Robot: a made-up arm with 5 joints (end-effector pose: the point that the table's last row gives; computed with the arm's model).
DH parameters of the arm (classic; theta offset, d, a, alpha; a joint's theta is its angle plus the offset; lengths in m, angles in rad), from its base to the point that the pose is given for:
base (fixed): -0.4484 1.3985 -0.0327 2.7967
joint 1: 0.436 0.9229 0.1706 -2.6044
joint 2: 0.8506 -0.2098 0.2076 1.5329
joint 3: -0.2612 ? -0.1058 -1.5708
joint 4: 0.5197 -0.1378 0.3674 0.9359
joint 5: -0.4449 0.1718 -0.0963 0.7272
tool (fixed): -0.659 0.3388 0 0
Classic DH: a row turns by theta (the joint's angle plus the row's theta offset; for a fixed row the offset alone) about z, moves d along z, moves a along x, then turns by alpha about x.
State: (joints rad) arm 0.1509 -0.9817 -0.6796 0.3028 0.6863
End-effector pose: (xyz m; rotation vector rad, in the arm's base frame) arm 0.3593 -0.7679 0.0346 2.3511 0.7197 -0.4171
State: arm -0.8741 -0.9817 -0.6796 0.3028 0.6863
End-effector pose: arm 0.3430 -0.1228 -0.1717 1.7790 1.9372 -0.2871
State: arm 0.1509 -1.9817 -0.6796 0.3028 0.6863
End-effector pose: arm -0.0285 -0.8234 -0.0875 2.8634 -0.4445 -0.7020
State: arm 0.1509 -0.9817 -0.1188 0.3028 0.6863
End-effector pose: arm 0.3921 -0.9361 0.2373 1.9432 0.3086 -0.3054
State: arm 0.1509 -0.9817 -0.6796 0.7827 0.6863
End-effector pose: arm 0.5891 -0.6320 0.1135 2.2427 0.9518 0.1522
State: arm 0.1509 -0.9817 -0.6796 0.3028 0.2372
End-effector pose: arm 0.2751 -0.7679 0.1040 2.2944 0.9983 -0.9245
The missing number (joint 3, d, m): -0.1817
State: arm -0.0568 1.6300 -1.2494 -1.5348 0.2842
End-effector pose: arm 0.1362 -0.2407 0.7833 0.0842 0.2279 -0.6482
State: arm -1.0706 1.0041 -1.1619 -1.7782 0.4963
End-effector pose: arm 0.2301 -0.1470 0.7329 0.2524 0.6409 -0.1480
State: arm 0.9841 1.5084 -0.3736 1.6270 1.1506
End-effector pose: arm -0.2765 0.1333 -0.1187 0.1613 2.8242 1.2102
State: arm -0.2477 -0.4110 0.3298 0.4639 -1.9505
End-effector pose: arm 0.4088 -0.1460 0.7372 0.6534 0.6489 -2.2904
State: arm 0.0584 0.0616 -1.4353 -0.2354 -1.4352
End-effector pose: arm 0.4568 -0.4011 0.3142 -0.9283 1.1040 -2.7828
